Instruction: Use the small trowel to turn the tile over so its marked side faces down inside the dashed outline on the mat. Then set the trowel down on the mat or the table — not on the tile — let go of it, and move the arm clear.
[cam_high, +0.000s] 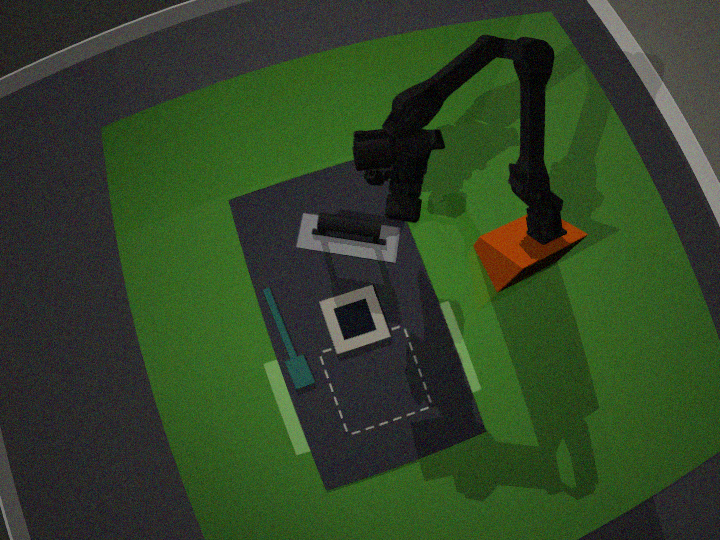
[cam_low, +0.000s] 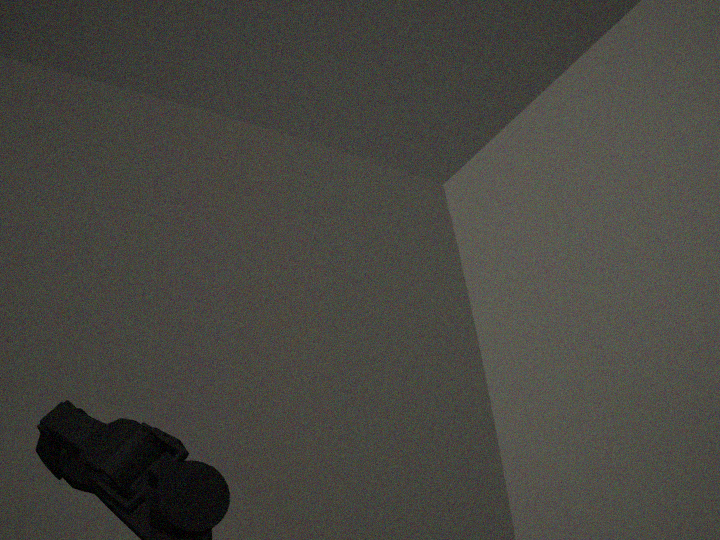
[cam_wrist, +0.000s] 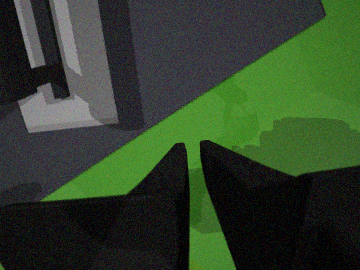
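The tile is 180 mm ahead of my gripper tip, 180 mm to the left of it and 80 mm below it. From my gripper tip the other things lie so: teal trowel: 320 mm ahead, 190 mm to the left, 80 mm below.
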